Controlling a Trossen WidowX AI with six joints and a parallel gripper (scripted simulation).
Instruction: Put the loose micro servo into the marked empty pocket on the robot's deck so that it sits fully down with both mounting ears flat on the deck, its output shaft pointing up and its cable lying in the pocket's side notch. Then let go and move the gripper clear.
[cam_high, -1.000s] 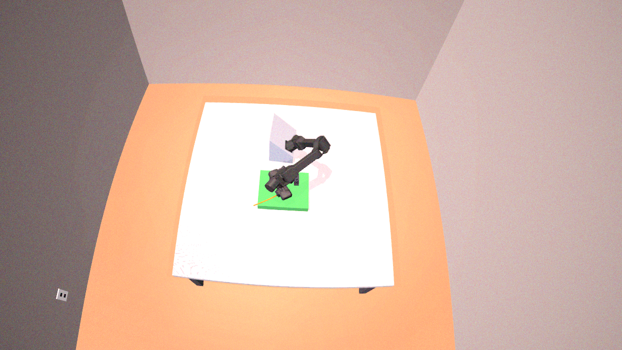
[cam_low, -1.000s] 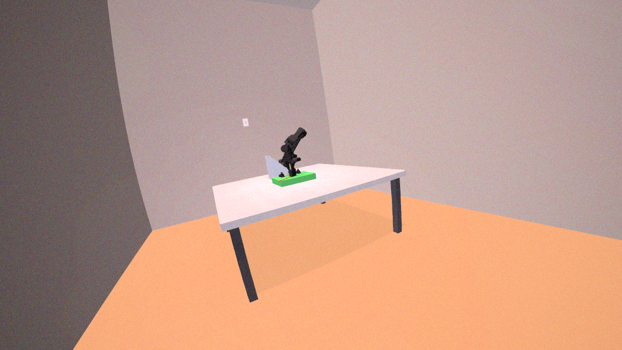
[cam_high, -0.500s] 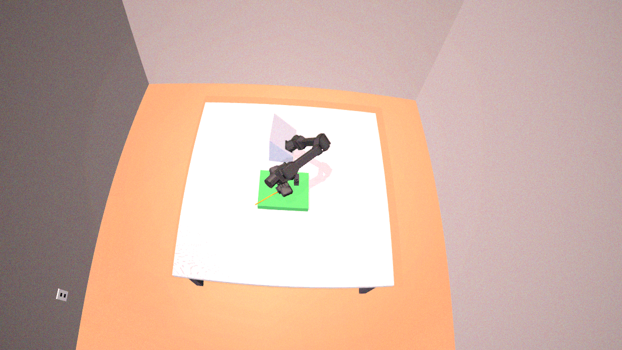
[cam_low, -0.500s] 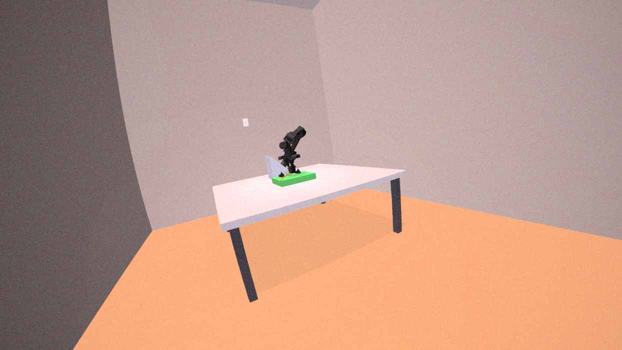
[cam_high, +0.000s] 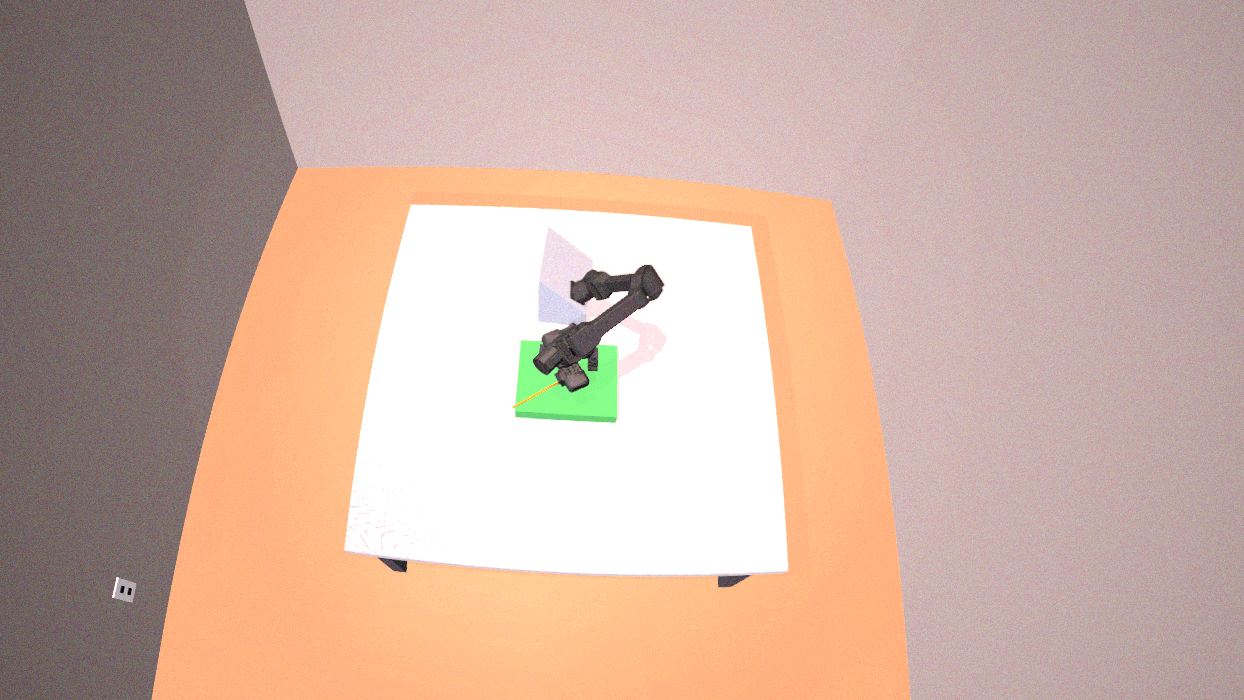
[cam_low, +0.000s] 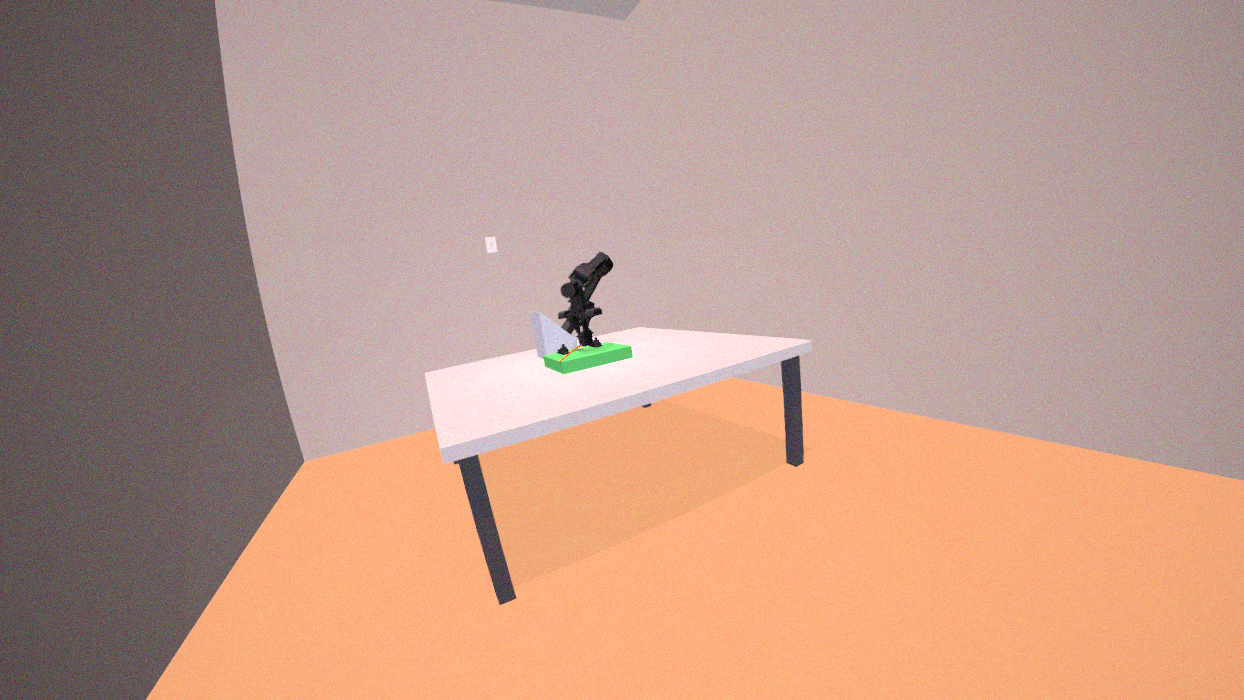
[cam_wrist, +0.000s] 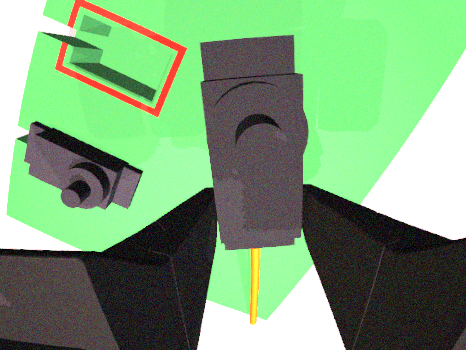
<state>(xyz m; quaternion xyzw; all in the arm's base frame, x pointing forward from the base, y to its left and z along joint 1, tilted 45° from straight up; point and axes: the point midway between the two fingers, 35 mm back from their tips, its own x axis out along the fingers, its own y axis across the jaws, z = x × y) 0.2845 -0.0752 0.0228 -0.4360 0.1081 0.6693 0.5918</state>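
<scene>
Right now the green deck is 10 mm ahead of my gripper tip, 10 mm to the left of it and 100 mm below it.
</scene>
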